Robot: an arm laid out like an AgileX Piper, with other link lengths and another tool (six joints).
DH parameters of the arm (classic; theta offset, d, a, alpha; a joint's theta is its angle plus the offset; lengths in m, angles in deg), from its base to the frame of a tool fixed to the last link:
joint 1: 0 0.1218 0 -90
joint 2: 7.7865 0 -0.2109 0
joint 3: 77.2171 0 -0.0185 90
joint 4: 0 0.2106 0 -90
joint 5: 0 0 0 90
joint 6: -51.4 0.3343 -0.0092 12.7
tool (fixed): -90 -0.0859 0 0
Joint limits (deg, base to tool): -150..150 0..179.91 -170..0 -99.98..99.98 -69.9..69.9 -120..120
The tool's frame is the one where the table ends.
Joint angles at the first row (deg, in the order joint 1, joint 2, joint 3, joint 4, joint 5, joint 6):
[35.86 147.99 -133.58 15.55 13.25 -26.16]
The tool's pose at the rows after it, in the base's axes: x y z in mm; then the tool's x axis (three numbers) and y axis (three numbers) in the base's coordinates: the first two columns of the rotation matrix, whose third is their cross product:
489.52, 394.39, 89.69, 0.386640, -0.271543, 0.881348, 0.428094, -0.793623, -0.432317
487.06, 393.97, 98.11, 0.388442, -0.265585, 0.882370, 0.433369, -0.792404, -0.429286
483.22, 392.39, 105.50, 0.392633, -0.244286, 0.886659, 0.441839, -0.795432, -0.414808
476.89, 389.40, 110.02, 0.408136, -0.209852, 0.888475, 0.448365, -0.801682, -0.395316
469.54, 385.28, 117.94, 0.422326, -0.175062, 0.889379, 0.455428, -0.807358, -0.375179
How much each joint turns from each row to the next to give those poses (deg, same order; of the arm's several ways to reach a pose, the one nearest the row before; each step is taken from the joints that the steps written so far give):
[0.11 -0.59 0.00 -1.13 0.70 0.00]
[-0.01 -1.29 0.01 -0.23 1.47 -0.01]
[0.00 -1.50 -0.06 -0.91 2.32 0.00]
[0.00 -1.69 0.00 -1.10 3.49 0.01]
[0.00 -2.17 0.00 -1.11 3.93 0.00]

